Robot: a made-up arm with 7 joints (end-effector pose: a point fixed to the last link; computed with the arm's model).
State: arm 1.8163 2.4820 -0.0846 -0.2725 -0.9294 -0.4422 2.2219
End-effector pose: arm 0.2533 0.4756 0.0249 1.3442 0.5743 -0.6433
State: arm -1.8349 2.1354 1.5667 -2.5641 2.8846 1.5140 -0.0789
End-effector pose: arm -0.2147 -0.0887 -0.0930 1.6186 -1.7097 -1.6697
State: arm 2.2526 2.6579 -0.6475 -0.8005 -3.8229 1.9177 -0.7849
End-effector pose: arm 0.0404 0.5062 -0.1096 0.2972 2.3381 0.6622
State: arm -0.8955 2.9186 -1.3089 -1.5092 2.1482 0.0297 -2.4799
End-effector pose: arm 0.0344 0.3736 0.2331 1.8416 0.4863 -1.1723
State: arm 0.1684 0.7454 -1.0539 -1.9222 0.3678 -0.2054 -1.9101
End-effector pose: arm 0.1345 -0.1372 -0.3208 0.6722 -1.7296 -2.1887
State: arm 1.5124 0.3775 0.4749 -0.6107 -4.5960 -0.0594 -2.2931
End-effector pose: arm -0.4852 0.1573 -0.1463 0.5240 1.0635 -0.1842
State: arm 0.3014 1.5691 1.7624 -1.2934 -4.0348 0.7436 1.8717
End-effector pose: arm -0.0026 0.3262 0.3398 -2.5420 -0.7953 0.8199
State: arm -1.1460 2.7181 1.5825 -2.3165 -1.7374 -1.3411 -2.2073
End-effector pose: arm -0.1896 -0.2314 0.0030 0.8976 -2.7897 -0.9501
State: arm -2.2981 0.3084 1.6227 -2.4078 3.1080 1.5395 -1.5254
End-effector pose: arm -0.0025 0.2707 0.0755 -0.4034 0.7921 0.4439
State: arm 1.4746 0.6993 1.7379 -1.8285 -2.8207 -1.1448 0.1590
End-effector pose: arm -0.0246 0.3423 0.1862 0.1990 1.8900 -1.4724
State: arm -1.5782 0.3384 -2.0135 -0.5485 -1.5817 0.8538 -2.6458
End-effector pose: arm 0.5064 -0.1215 -0.1149 -0.7215 -1.7975 -0.7988
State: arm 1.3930 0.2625 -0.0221 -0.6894 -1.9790 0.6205 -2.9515
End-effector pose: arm -0.4383 0.0549 -0.2866 1.0078 -0.1536 1.1959
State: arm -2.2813 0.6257 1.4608 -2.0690 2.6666 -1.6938 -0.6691
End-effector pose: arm -0.0426 0.3190 0.1294 2.0148 -0.4442 -1.0540
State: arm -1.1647 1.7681 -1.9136 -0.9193 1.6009 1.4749 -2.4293
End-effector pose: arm 0.2532 0.4390 -0.0600 -0.3416 0.8042 -1.7304
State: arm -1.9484 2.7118 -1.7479 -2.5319 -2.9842 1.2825 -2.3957
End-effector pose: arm 0.2151 0.1135 0.0817 -0.4629 -1.8632 -1.9418
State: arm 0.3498 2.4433 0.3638 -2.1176 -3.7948 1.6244 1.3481
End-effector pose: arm 0.3372 -0.0159 0.0110 0.3271 0.4815 0.8069
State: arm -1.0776 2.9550 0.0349 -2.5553 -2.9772 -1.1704 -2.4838
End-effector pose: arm 0.1593 -0.1025 0.1661 2.4938 -1.6298 -0.6055
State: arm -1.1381 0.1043 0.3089 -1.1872 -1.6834 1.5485 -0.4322
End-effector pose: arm 0.4684 -0.0346 0.1158 1.6221 -0.2427 0.1869
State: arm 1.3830 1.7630 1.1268 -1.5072 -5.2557 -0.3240 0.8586
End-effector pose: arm 0.3025 0.3219 0.0118 0.0328 -1.6085 0.0303
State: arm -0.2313 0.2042 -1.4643 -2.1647 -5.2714 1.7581 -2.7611
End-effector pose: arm 0.0323 -0.3119 -0.0986 0.5685 0.6125 1.5655
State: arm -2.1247 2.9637 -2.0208 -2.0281 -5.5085 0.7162 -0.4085
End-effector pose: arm 0.1499 0.3201 0.0277 1.0080 -0.7050 -0.1642
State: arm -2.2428 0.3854 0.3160 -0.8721 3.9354 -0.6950 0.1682
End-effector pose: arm 0.1957 -0.0696 0.4703 -2.2404 1.4089 1.0100
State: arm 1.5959 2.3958 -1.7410 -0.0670 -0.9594 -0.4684 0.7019
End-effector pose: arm 0.2430 0.4527 0.1589 0.3185 -2.6297 1.0452
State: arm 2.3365 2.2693 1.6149 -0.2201 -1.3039 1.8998 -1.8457
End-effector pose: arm 0.1721 0.5112 0.0137 -0.3142 -2.6760 -0.5821
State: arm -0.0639 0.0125 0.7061 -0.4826 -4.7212 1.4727 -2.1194
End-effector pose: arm 0.1417 0.0965 -0.5074 -0.9357 -1.1950 -0.2885
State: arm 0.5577 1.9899 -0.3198 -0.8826 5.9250 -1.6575 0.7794
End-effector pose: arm 0.1814 0.4801 -0.0081 -0.3817 -0.3560 -1.3045
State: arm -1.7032 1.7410 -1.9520 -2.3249 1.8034 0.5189 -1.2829
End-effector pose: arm 0.2829 -0.0259 -0.0881 0.0033 -0.6999 -1.9660
